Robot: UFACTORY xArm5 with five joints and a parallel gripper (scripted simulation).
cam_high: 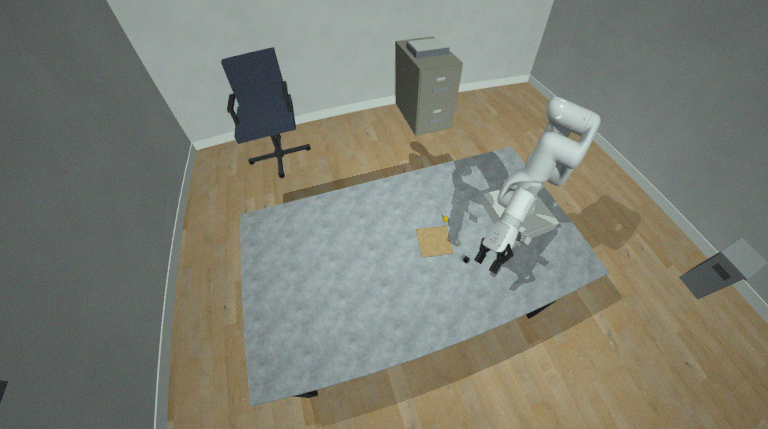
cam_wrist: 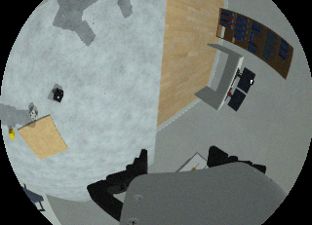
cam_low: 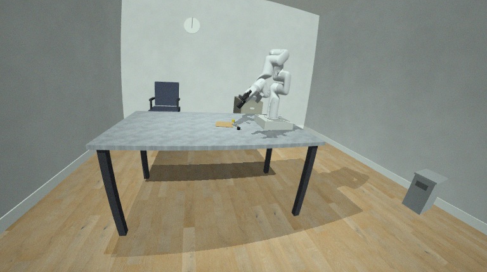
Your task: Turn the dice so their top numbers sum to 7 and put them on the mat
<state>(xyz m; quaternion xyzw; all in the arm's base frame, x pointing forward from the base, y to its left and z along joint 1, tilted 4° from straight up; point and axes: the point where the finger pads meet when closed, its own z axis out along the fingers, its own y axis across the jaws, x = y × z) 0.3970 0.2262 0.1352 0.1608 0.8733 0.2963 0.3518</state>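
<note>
Right now my hand is 70 mm past the yellow die, 330 mm to the left of it and 220 mm above it. From my hand the other things lie so: white die (50 mm behind, 200 mm to the right, 220 mm below); black die (40 mm behind, 110 mm to the right, 220 mm below); tan mat (30 mm ahead, 250 mm to the right, 230 mm below).
</note>
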